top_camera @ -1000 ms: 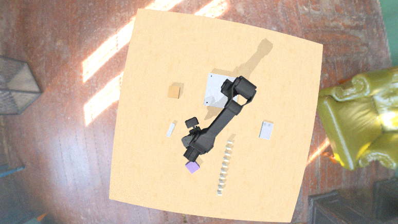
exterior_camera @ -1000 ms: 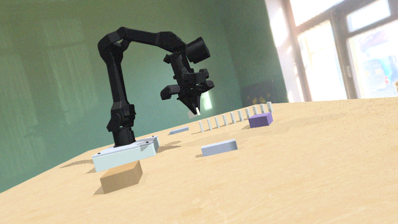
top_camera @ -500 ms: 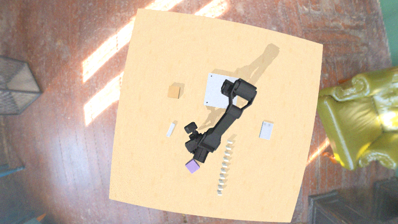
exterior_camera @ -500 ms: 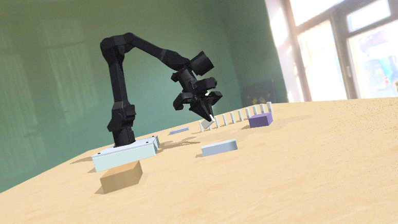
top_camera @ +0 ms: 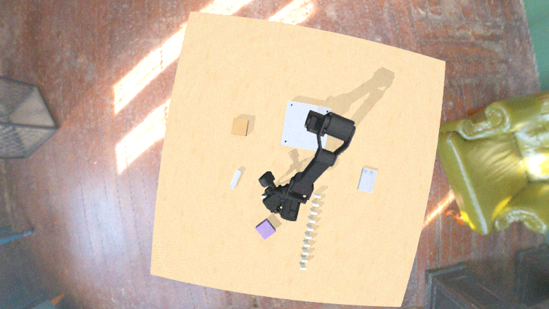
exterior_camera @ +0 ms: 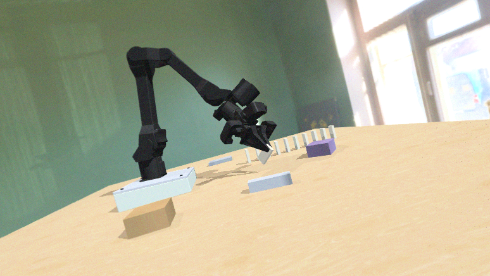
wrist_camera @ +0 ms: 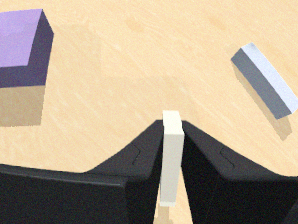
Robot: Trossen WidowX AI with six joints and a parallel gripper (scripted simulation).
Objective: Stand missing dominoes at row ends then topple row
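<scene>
Now: gripper tip 30 mm past the grey bar, 140 mm to the left of it and 40 mm above it. Also, from my gripper tip: tan block: 250 mm behind, 180 mm to the right, 40 mm below; then purple block: 150 mm ahead, 50 mm to the left, 40 mm below; then flat grey plate: 190 mm behind, 440 mm to the left, 50 mm below.
</scene>
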